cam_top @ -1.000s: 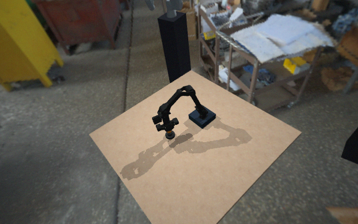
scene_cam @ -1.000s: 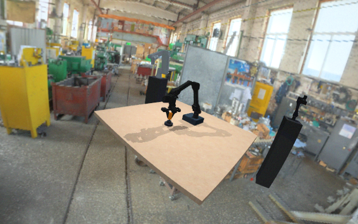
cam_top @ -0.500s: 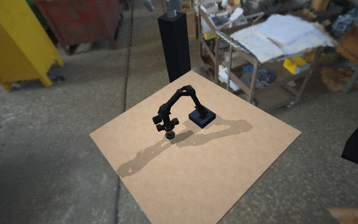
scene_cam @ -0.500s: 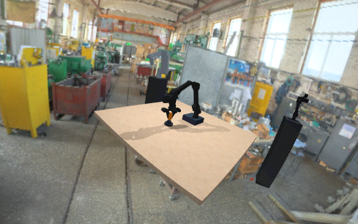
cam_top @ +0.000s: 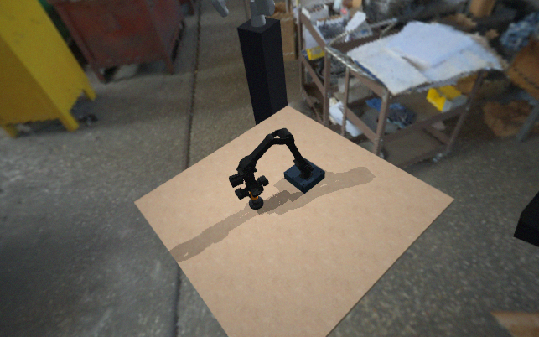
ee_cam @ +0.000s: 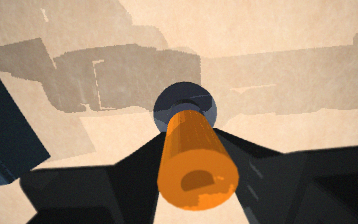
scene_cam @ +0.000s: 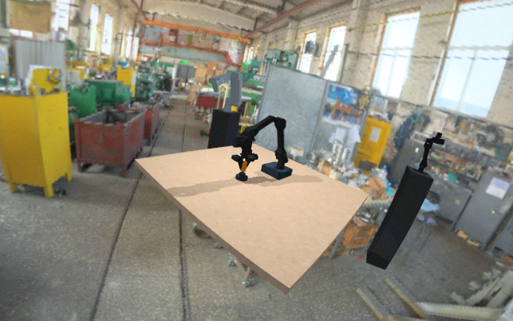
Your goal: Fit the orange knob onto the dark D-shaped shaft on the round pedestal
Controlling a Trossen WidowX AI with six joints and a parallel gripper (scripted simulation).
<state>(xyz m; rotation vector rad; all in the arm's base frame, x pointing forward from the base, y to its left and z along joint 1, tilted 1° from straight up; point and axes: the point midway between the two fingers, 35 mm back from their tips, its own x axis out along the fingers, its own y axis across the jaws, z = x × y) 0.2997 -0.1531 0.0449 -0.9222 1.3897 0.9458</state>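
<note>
Right now my gripper tip is 2 cm below the orange knob. Also, from my gripper tip: pedestal (4 cm below).
</note>
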